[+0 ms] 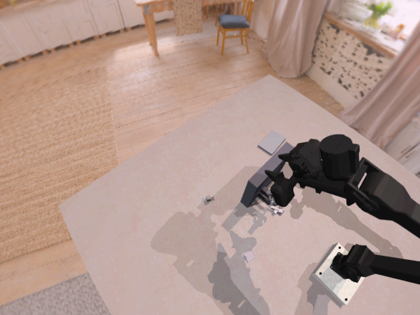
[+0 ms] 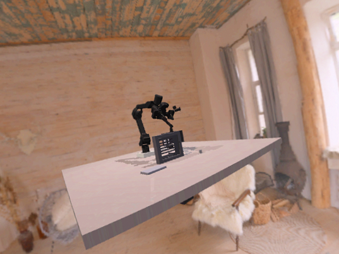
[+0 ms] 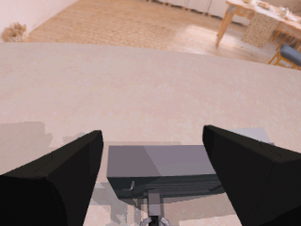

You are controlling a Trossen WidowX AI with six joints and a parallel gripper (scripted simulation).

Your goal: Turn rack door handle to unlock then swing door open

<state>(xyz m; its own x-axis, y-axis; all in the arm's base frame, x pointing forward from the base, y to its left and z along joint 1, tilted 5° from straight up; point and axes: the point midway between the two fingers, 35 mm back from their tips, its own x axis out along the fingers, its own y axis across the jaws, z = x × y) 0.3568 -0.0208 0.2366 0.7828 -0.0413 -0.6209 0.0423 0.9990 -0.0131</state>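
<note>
The grey upright handle is 170 mm below my gripper tip, 70 mm behind it and 10 mm to the right of it. From my gripper tip the other things lie so: small tile (270 mm below, 170 mm to the left, 110 mm behind); then small grey cube (250 mm below, 130 mm ahead, 110 mm to the left).
</note>
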